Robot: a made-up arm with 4 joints. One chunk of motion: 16 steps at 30 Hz.
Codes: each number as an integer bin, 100 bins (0 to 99) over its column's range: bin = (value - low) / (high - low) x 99, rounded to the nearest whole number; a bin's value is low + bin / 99 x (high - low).
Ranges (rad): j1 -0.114..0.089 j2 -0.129..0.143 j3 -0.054..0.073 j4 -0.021..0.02
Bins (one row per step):
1: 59 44 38 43
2: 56 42 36 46
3: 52 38 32 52
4: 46 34 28 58
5: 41 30 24 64
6: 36 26 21 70
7: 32 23 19 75
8: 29 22 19 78
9: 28 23 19 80
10: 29 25 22 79
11: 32 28 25 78
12: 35 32 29 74
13: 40 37 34 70
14: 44 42 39 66
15: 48 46 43 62
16: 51 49 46 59
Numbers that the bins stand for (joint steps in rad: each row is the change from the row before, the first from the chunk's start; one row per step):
1: 0.00698 -0.00811 -0.00525 -0.00319
2: 0.00083 -0.01361 -0.00782 -0.00195
3: -0.00737 -0.02460 -0.01295 0.00054
4: -0.01968 -0.03559 -0.01808 0.00302
5: -0.02993 -0.04658 -0.02321 0.00551
6: -0.04018 -0.05757 -0.02706 0.00799
7: -0.04838 -0.06581 -0.02963 0.01006
8: -0.05454 -0.06856 -0.02963 0.01130
9: -0.05659 -0.06581 -0.02963 0.01213
10: -0.05454 -0.06031 -0.02578 0.01172
11: -0.04838 -0.05207 -0.02193 0.01130
12: -0.04223 -0.04108 -0.01680 0.00965
13: -0.03198 -0.02734 -0.01038 0.00799
14: -0.02378 -0.01361 -0.00397 0.00633
15: -0.01558 -0.00262 0.00116 0.00468
16: -0.00942 0.00563 0.00501 0.00343

